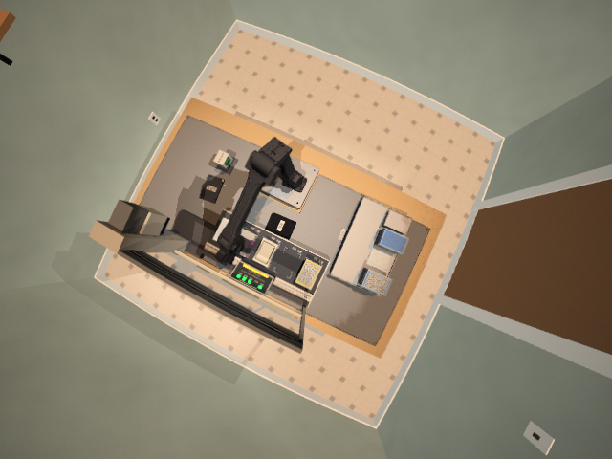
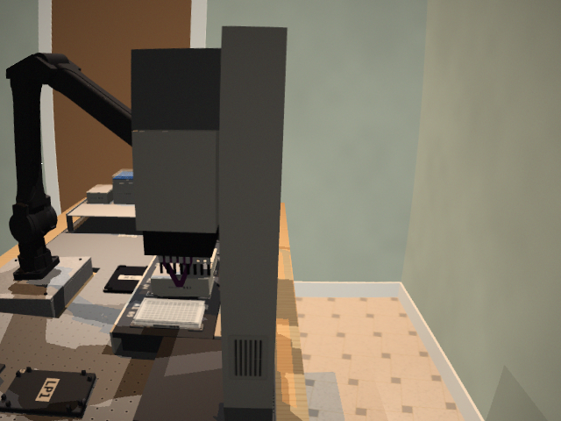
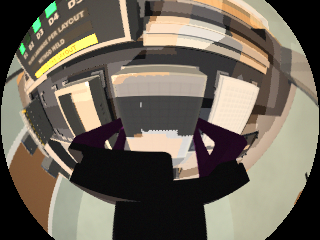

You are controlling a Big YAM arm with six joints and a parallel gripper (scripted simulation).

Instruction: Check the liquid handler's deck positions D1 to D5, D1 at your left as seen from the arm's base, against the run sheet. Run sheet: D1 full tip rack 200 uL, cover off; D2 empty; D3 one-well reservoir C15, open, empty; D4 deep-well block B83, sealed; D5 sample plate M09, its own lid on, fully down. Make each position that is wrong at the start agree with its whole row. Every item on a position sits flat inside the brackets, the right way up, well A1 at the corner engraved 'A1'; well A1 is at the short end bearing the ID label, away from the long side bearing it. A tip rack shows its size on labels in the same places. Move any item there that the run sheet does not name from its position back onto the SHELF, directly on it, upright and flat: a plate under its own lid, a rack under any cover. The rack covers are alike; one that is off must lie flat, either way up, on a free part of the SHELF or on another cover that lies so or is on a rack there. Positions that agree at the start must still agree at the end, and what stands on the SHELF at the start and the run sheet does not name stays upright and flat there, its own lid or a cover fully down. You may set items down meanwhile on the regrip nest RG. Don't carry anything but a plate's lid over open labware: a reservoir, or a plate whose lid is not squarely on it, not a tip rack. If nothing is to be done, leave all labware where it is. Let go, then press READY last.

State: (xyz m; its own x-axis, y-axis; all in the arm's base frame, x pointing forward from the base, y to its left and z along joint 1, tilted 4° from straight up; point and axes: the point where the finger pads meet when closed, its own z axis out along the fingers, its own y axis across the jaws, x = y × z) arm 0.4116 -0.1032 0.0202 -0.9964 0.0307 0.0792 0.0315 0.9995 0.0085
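Now: hand 12 cm to the right of the cream reservoir and 2 cm above it. From my hand the other things lie so: yellow-framed tip rack 37 cm to the left, 1 cm above; regrip nest 16 cm behind, 13 cm to the left, 8 cm below; pale block 1 cm below.
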